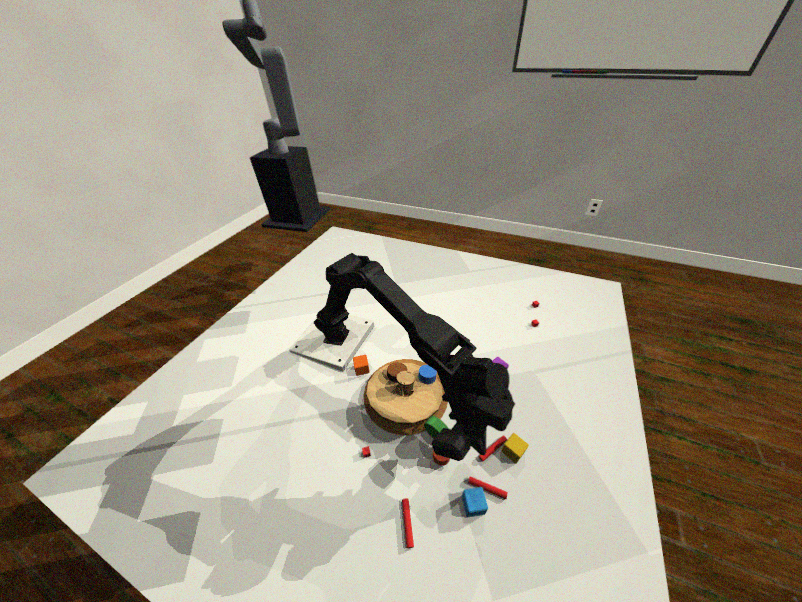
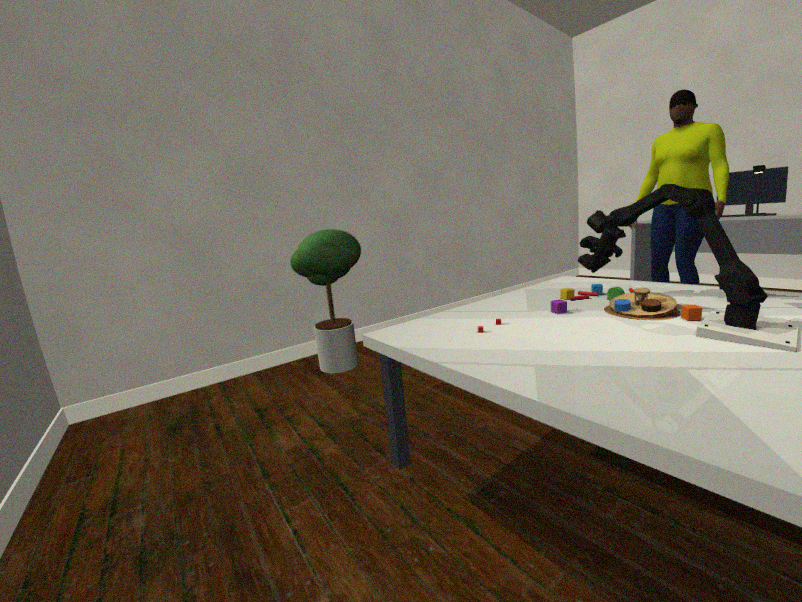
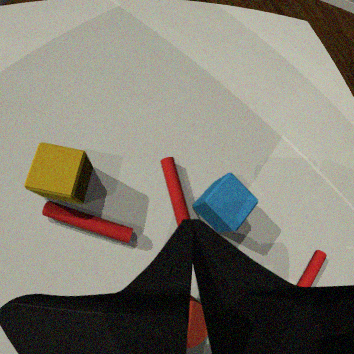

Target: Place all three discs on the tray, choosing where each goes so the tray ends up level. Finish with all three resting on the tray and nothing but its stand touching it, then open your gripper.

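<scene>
The round wooden tray has a central post and sits on its stand. A blue disc and a brown disc rest on it, apart. A green disc is at the tray's edge, seemingly tilted; whether it touches the tray is unclear. A red disc is on the table beyond the tray, partly hidden by my gripper. My gripper is shut and empty, raised above the table.
A yellow cube, a blue cube and several red rods lie beyond the gripper. An orange cube is near the arm's base. A purple cube and small red cubes are farther off.
</scene>
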